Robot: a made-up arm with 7 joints. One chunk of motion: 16 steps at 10 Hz.
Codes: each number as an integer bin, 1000 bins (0 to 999) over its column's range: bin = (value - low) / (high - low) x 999, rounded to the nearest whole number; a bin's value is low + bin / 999 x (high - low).
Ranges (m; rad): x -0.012..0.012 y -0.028..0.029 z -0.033..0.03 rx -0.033..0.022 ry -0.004..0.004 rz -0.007..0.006
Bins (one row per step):
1: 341 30 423 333 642 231
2: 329 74 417 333 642 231
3: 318 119 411 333 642 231
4: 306 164 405 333 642 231
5: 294 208 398 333 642 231
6: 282 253 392 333 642 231
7: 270 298 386 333 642 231
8: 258 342 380 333 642 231
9: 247 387 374 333 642 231
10: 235 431 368 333 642 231
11: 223 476 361 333 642 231
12: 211 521 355 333 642 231
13: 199 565 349 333 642 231
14: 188 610 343 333 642 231
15: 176 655 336 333 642 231
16: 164 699 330 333 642 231
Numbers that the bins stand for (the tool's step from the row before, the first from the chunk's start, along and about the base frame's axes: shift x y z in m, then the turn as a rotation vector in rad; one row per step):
1: -0.00381 -0.02629 -0.00632 -0.01467 0.00114 -0.00399
2: -0.00410 -0.02378 -0.00670 -0.01467 0.00114 -0.00399
3: -0.00436 -0.02121 -0.00708 -0.01467 0.00114 -0.00399
4: -0.00465 -0.01864 -0.00746 -0.01467 0.00114 -0.00399
5: -0.00494 -0.01613 -0.00790 -0.01467 0.00114 -0.00399
6: -0.00523 -0.01356 -0.00828 -0.01467 0.00114 -0.00399
7: -0.00551 -0.01100 -0.00866 -0.01467 0.00114 -0.00399
8: -0.00580 -0.00849 -0.00904 -0.01467 0.00114 -0.00399
9: -0.00607 -0.00592 -0.00941 -0.01467 0.00114 -0.00399
10: -0.00635 -0.00341 -0.00979 -0.01467 0.00114 -0.00399
11: -0.00664 -0.00084 -0.01023 -0.01467 0.00114 -0.00399
12: -0.00693 0.00173 -0.01061 -0.01467 0.00114 -0.00399
13: -0.00722 0.00424 -0.01099 -0.01467 0.00114 -0.00399
14: -0.00748 0.00680 -0.01137 -0.01467 0.00114 -0.00399
15: -0.00777 0.00937 -0.01181 -0.01467 0.00114 -0.00399
16: -0.00806 0.01188 -0.01219 -0.01467 0.00114 -0.00399

